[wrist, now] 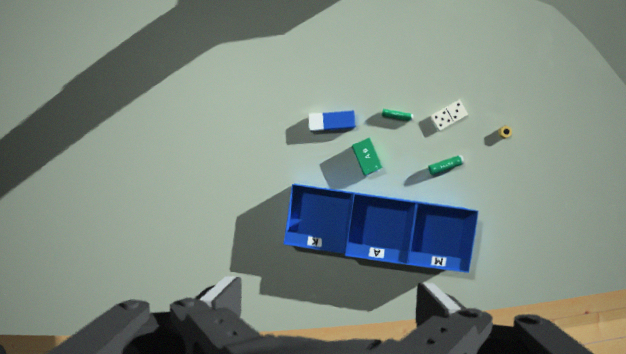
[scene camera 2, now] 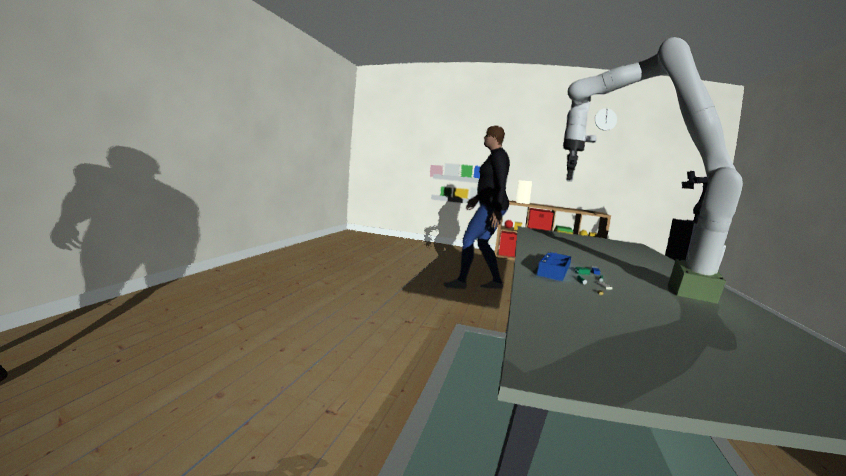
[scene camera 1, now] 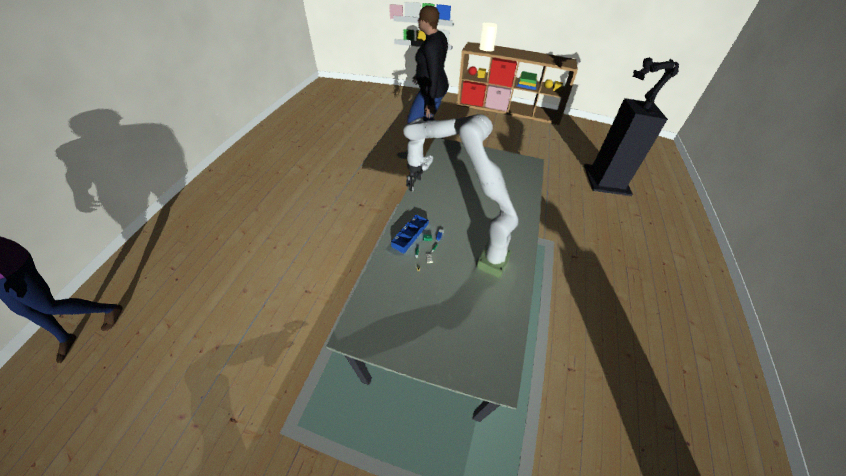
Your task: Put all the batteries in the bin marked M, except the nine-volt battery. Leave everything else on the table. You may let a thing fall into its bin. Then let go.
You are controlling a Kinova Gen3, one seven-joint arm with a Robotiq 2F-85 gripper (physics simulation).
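Frame: origin at the arm's base, x up, y left, z back, level; centimetres.
Where they show: gripper, fingertip midpoint: (wrist: pixel 328 300) (scene camera 2: pixel 569 181) (scene camera 1: pixel 415 185); arm's base, link origin: (scene camera 2: pixel 699 269) (scene camera 1: pixel 495 255).
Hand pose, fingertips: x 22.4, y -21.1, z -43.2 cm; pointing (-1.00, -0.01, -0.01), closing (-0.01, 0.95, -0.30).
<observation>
Each offset is from my fingertips to the top centre of the thing. "spot": to the spot under its first point. Level surfaces: height alone.
A blue three-compartment bin tray @(dx -26.8, dy +6.3, dz -2.2 cm) (scene camera 1: pixel 398 246) (scene camera 2: pixel 551 272) (wrist: pixel 393 258) stands near the table edge; its bin M @(spot: dx -27.2, dy +14.6, dz -9.6 cm) (wrist: pixel 454 264) is at the right end in the wrist view, empty. A thicker green battery @(dx -30.0, dy +18.4, dz +3.4 cm) (scene camera 1: pixel 416 251) (scene camera 2: pixel 582 280) (wrist: pixel 446 165) lies beside the tray near bin M. A thinner green battery @(dx -30.4, dy +13.7, dz +12.3 cm) (scene camera 1: pixel 435 246) (wrist: pixel 397 115) lies farther off, between eraser and domino. The boxy green nine-volt battery @(dx -29.6, dy +7.6, dz +7.5 cm) (scene camera 1: pixel 427 237) (scene camera 2: pixel 583 270) (wrist: pixel 367 156) is beside the tray, near bins K and A. My gripper (scene camera 1: pixel 411 188) (scene camera 2: pixel 569 178) (wrist: pixel 328 300) is open and empty, high above the table.
A blue-and-white eraser @(dx -30.1, dy +4.2, dz +14.0 cm) (scene camera 1: pixel 439 233) (wrist: pixel 332 120), a white domino @(dx -30.7, dy +21.0, dz +10.2 cm) (scene camera 1: pixel 429 258) (wrist: pixel 449 115) and a small yellow round piece with a dark centre @(dx -30.5, dy +28.5, dz +5.6 cm) (scene camera 1: pixel 418 268) (wrist: pixel 506 132) are on the table @(dx -31.4 cm) (scene camera 1: pixel 437 355). A person (scene camera 1: pixel 433 65) (scene camera 2: pixel 493 171) stands beyond the table.
</observation>
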